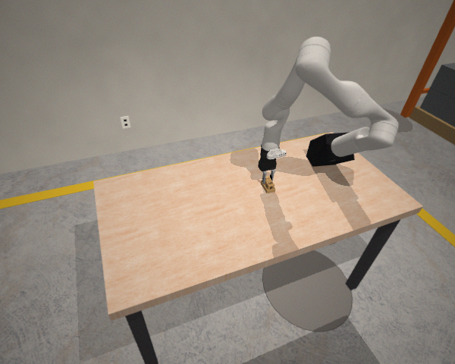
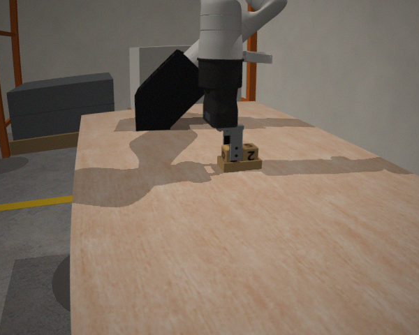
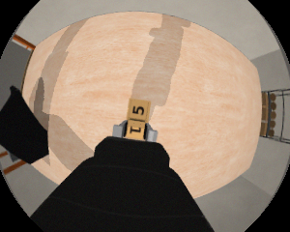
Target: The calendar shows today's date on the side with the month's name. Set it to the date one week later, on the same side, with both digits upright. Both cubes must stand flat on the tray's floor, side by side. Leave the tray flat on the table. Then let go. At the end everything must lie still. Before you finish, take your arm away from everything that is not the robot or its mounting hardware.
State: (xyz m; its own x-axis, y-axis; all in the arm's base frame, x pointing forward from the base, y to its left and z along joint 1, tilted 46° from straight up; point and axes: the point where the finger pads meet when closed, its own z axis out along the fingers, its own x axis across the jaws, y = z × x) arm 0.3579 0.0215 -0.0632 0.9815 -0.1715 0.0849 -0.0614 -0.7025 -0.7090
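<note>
My gripper is now 20 mm to the right of the wooden tray and 30 mm above it.
</note>
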